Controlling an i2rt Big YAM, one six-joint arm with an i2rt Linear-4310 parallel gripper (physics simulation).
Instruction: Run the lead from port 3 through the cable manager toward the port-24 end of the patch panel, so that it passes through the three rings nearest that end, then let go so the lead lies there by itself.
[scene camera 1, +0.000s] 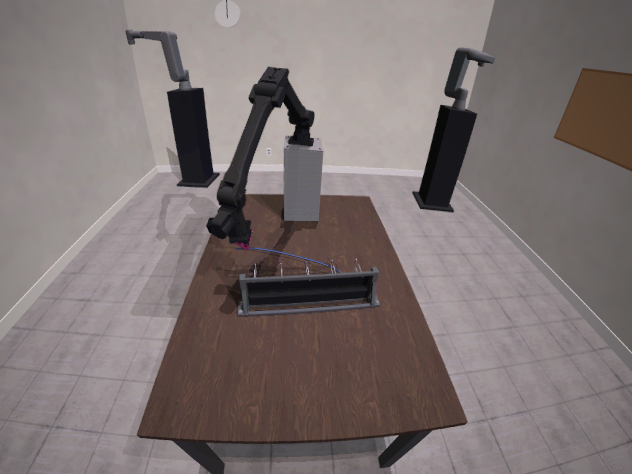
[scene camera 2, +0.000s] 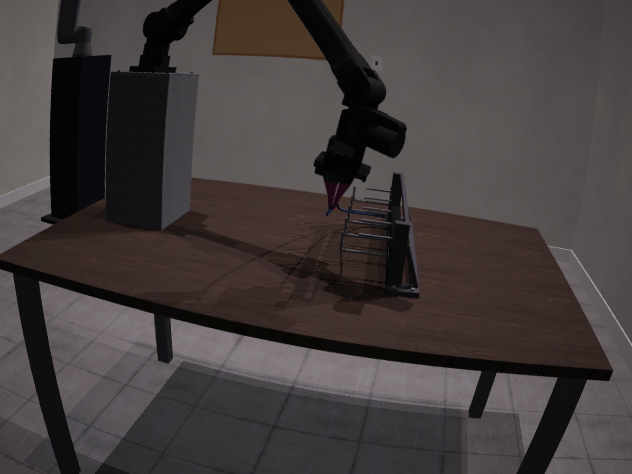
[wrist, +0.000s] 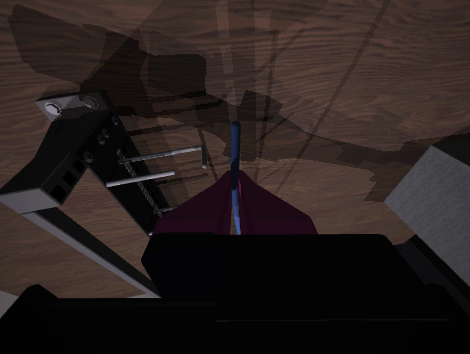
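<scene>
My gripper (scene camera 1: 246, 247) (scene camera 2: 332, 206) (wrist: 234, 177) has magenta fingers, shut on the blue lead near its free end. It is above the table, on the arm's side of the rings, towards the port-24 end. The blue lead (scene camera 1: 278, 251) (scene camera 2: 357, 211) (wrist: 235, 145) runs from the fingers to the port-3 side of the patch panel (scene camera 1: 306, 291) (scene camera 2: 395, 260). In scene camera 1 it passes beyond the left rings and crosses the second ring from the right. The leftmost ring (scene camera 1: 255, 270) (wrist: 165, 154) is at the port-24 end. Whether the lead is inside any ring is unclear.
The panel's grey frame (scene camera 1: 244, 295) (scene camera 2: 403, 239) (wrist: 25, 200) stands on the wooden table (scene camera 1: 306, 377) (scene camera 2: 474, 285). The arm's pale pedestal (scene camera 1: 302, 183) (scene camera 2: 137, 153) (wrist: 435, 200) is at the back. The metal rings stick out from the panel towards the arm.
</scene>
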